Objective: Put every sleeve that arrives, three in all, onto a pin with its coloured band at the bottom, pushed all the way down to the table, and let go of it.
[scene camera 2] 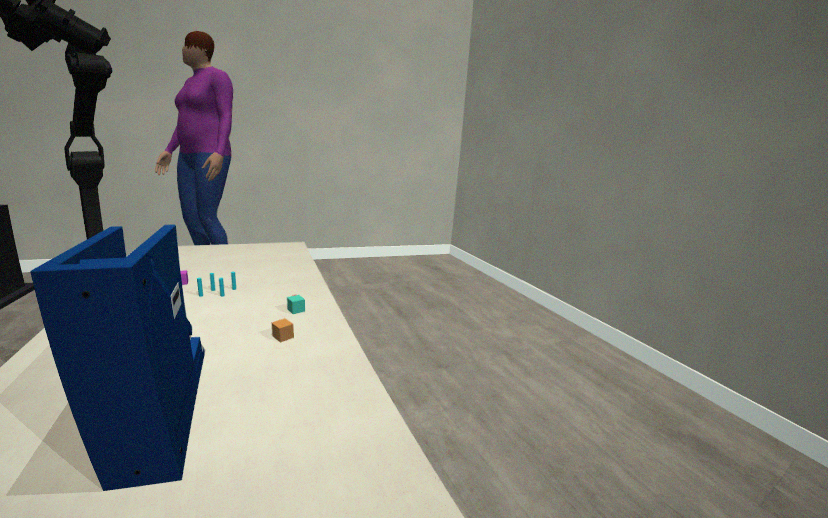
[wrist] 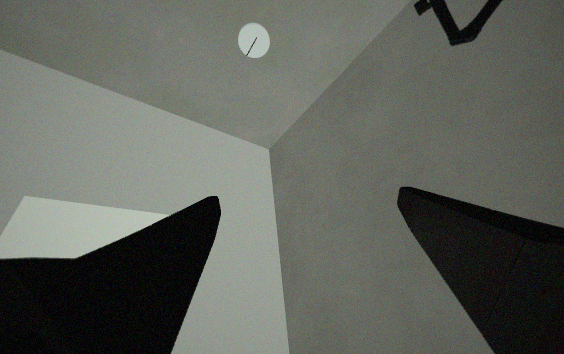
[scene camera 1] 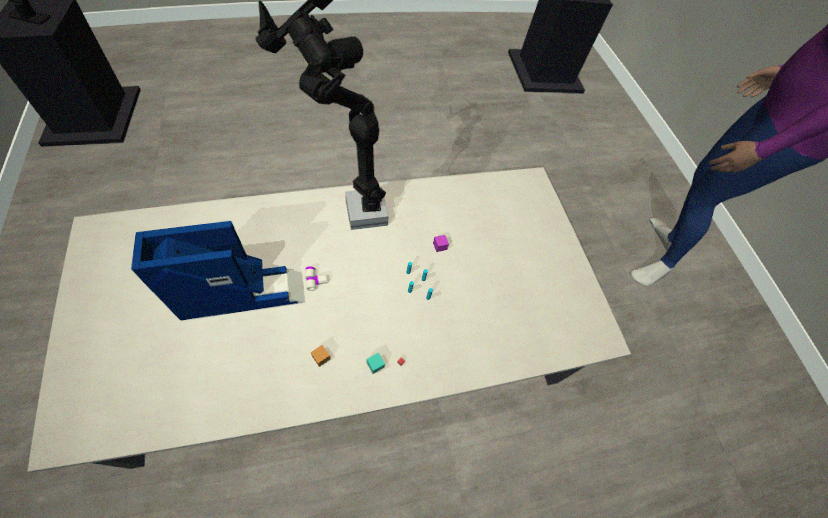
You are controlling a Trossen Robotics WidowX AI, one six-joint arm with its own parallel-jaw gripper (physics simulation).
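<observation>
White sleeve material with magenta bands (scene camera 1: 310,274) lies on the table just past the open end of the blue chute in scene camera 1; it is too small to tell whether this is one sleeve or more. Several thin teal pins (scene camera 1: 410,286) (scene camera 2: 221,287) stand upright in a group right of the table's middle, with no sleeve on them. My gripper (wrist: 307,200) is open and empty. It is raised high behind the table, far from the sleeve and pins, with its fingers pointing upward. Its fingertips are partly cut off in scene camera 1, and it does not show in scene camera 2.
The blue chute (scene camera 1: 183,293) (scene camera 2: 122,366) stands at the table's left. A magenta cube (scene camera 1: 440,243) is behind the pins. An orange cube (scene camera 1: 320,355) (scene camera 2: 282,330), a green cube (scene camera 1: 375,362) (scene camera 2: 296,304) and a small red cube (scene camera 1: 401,361) lie near the front. A person (scene camera 1: 793,116) (scene camera 2: 204,122) stands beyond the right end.
</observation>
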